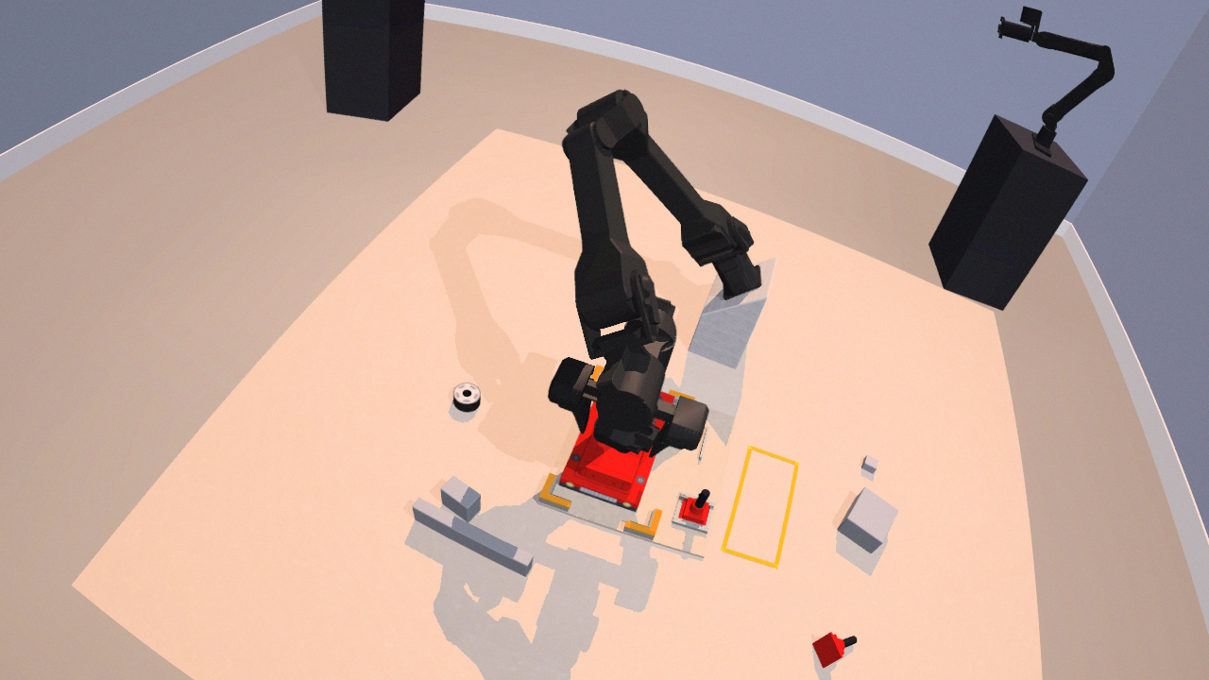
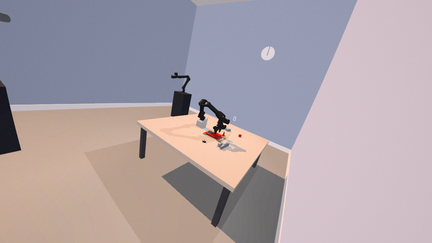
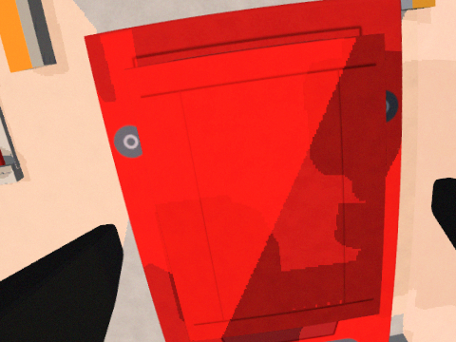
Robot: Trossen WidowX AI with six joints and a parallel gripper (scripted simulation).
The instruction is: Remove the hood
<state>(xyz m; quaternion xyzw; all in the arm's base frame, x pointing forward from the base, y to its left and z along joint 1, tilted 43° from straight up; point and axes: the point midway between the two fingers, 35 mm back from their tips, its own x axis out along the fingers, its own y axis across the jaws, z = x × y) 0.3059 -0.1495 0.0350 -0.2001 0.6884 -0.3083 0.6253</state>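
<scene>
The red hood lies 20 mm below my gripper tip. From my gripper tip the other things lie so: black wheel: 220 mm to the right, 50 mm below, 50 mm behind.
</scene>
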